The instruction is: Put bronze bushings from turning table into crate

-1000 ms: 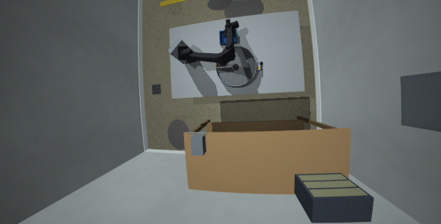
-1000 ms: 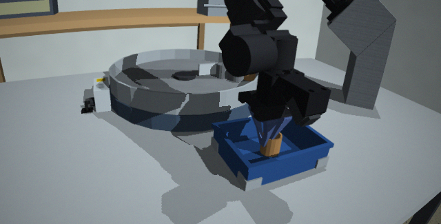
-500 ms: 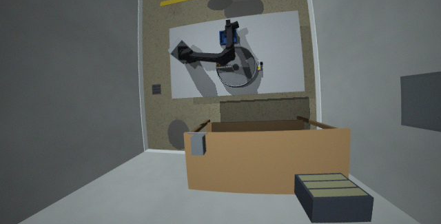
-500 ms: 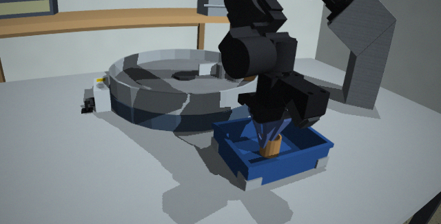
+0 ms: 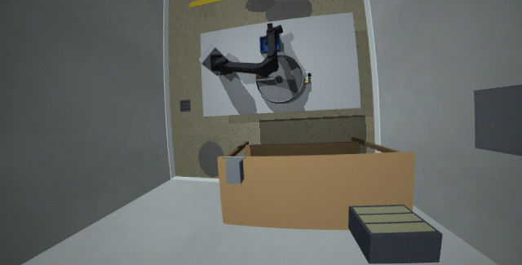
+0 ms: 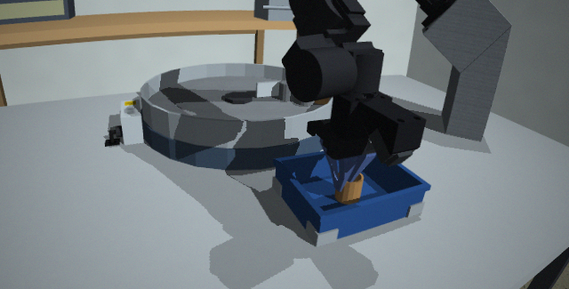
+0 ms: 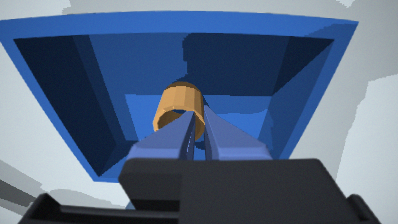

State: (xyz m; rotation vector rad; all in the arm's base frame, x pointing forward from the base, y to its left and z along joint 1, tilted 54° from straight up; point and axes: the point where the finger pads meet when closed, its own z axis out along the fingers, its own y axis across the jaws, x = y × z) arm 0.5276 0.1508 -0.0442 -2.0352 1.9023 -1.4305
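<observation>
Right now my hand is 20 mm past the crate and 10 mm above it. Also, from my hand: turning table 350 mm to the right, 20 mm behind, 20 mm above.
</observation>
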